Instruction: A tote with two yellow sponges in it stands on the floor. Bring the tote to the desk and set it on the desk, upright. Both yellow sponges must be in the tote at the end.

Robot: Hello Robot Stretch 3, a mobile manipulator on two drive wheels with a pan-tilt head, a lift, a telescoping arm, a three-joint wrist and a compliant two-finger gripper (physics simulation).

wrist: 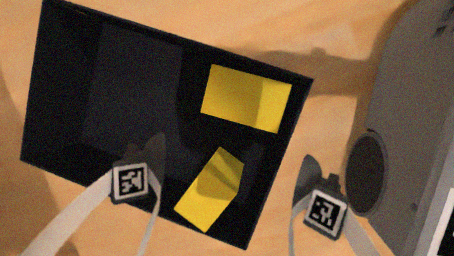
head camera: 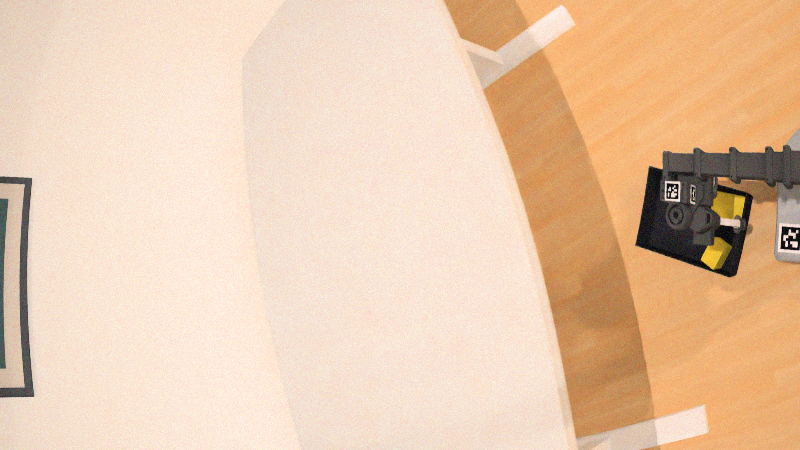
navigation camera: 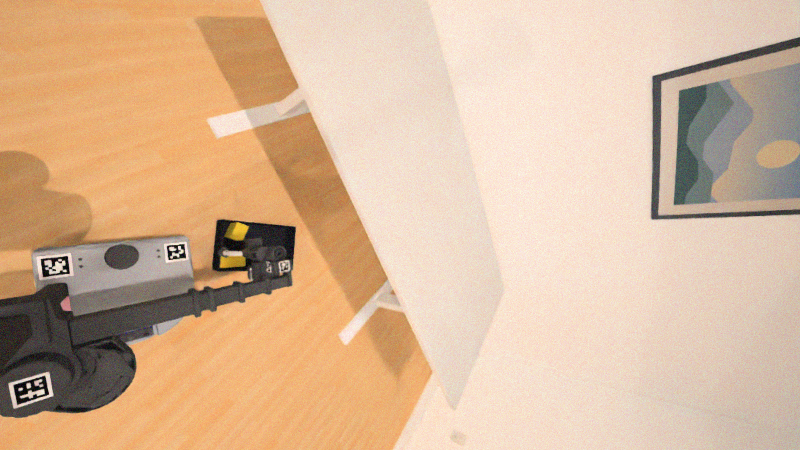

I see my gripper [head camera: 719,223], a black tote [head camera: 654,234], a white desk [head camera: 404,294] and a framed picture [navigation camera: 718,150].
The black tote is seen too in the wrist view [wrist: 96,86] and in the navigation camera view [navigation camera: 272,235]. My gripper also shows in the wrist view [wrist: 231,162]. The white desk shows as well in the navigation camera view [navigation camera: 378,88].
